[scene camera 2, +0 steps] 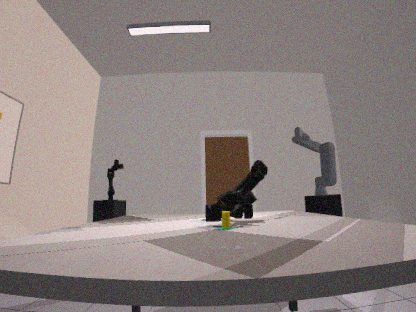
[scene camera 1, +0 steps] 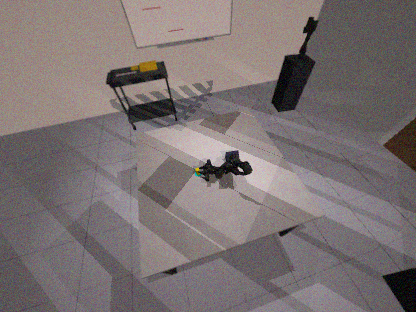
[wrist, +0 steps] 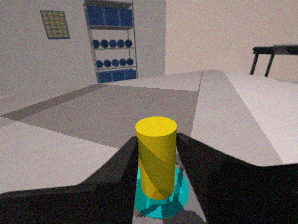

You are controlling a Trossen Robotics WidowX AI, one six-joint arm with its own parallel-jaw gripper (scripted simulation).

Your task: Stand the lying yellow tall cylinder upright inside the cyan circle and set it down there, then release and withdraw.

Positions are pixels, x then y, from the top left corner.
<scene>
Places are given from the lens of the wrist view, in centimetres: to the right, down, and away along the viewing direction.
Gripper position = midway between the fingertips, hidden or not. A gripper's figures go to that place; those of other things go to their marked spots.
my gripper (wrist: 156, 139): 1, 2, 11
yellow cylinder (wrist: 156, 136): 0, 2, 9
</scene>
